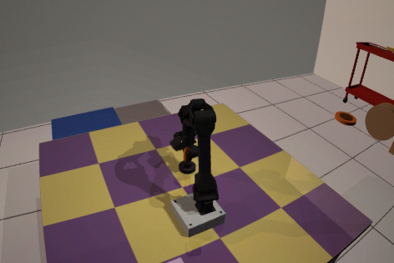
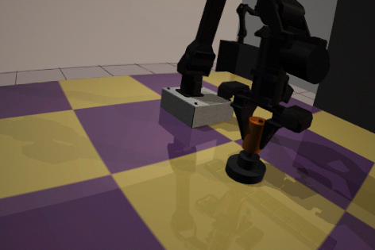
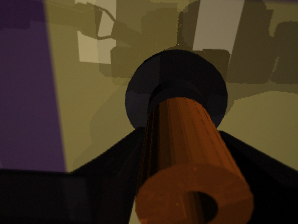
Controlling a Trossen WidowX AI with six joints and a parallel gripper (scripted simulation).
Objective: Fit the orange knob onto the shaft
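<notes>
Now: the orange knob 2 cm above my gripper tip. Round my gripper tip: dark round pedestal 4 cm below.
</notes>
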